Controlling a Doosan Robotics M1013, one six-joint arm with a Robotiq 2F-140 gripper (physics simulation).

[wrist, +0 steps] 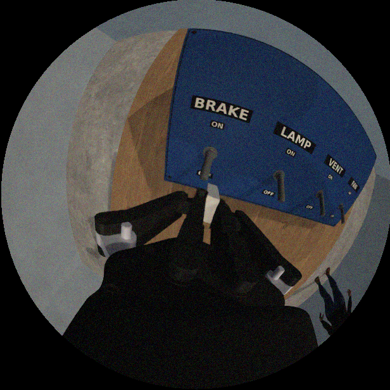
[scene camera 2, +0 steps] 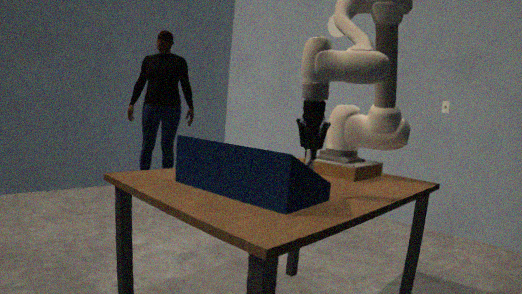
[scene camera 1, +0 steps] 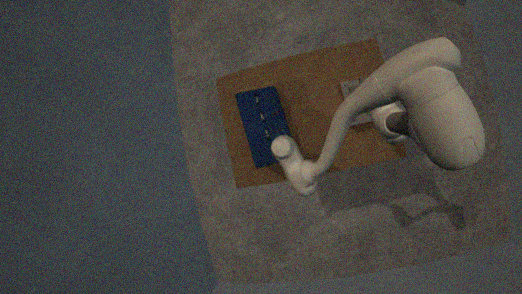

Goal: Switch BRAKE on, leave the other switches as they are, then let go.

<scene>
same spot on blue sloped switch panel: (wrist: 262, 113) = (scene camera 1: 268, 144)
</scene>
